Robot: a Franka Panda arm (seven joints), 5 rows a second.
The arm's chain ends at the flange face. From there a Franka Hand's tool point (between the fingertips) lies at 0.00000 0.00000 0.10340 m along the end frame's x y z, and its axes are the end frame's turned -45 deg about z.
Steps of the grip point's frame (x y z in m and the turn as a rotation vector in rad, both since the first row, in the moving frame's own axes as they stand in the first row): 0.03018 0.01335 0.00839 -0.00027 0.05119 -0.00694; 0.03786 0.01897 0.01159 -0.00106 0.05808 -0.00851
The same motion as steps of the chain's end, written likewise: 0.02703 -0.00817 0.00853 0.03601 0.03639 -0.00694; 0.03588 -0.00917 0.01176 0.04032 0.04182 -0.00851
